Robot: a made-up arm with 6 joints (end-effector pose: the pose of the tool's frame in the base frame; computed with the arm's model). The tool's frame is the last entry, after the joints. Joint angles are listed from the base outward.
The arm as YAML. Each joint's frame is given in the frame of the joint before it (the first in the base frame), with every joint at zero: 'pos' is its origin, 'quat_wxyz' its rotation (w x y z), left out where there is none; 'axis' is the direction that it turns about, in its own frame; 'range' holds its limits. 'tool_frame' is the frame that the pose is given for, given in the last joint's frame.
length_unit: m
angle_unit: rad
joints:
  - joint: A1
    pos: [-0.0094, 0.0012, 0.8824]
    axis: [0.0, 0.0, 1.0]
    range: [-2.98, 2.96]
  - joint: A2
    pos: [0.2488, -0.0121, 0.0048]
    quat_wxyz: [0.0, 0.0, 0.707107, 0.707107]
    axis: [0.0, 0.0, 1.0]
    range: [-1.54, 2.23]
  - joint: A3
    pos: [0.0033, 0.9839, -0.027]
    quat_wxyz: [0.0, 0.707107, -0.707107, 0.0]
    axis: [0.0, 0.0, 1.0]
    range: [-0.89, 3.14]
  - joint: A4
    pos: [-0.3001, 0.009, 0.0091]
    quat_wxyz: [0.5, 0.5, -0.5, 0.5]
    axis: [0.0, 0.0, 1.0]
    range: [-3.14, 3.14]
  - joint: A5
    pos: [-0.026, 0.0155, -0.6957]
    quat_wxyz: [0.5, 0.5, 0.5, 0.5]
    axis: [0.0, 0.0, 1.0]
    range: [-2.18, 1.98]
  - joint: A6
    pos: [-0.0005, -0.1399, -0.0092]
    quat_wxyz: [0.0, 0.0, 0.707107, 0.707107]
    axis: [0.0, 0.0, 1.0]
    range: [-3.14, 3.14]
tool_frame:
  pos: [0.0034, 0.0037, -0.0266]
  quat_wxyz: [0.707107, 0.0, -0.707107, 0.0]
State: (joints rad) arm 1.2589 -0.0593 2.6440 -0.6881 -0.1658 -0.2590
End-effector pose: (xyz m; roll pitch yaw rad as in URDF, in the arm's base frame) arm -0.2213 -0.6970 1.9588 2.1346 0.5633 1.1346
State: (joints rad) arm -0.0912 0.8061 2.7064 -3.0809 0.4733 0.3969
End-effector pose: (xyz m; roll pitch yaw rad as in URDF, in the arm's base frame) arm 0.4599 -0.1261 2.3099 -2.8803 1.4251 2.8588
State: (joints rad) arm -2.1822 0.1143 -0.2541 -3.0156 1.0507 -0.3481
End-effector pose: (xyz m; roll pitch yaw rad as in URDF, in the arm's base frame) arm -0.7517 -0.8824 1.7180 -2.8180 -1.3813 0.3420
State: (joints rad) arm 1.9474 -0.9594 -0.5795 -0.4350 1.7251 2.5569
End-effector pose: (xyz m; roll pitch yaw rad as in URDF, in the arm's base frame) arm 0.1152 -0.0671 2.1435 0.0835 0.8871 2.6671
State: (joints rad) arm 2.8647 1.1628 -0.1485 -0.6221 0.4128 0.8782
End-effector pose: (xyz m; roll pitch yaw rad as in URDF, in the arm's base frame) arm -1.6658 0.5465 0.5509 0.6254 -0.9301 -0.6787
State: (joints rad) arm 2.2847 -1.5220 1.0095 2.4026 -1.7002 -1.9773
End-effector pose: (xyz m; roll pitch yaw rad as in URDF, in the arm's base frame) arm 1.1151 -1.0248 1.0075 -2.8222 -0.7405 -2.8674
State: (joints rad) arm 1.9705 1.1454 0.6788 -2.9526 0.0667 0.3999
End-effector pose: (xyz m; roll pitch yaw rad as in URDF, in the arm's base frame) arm -0.7303 1.9202 1.1562 -2.5457 -0.5321 -1.1856
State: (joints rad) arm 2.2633 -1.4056 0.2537 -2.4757 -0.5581 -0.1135
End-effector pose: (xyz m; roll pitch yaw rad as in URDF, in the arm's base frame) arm 0.7610 -0.8866 1.8525 -0.0207 0.9410 1.6744
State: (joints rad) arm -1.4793 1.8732 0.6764 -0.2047 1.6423 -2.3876
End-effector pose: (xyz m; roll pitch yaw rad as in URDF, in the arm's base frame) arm 0.1182 -1.8899 0.1295 -2.4697 0.4371 1.4366
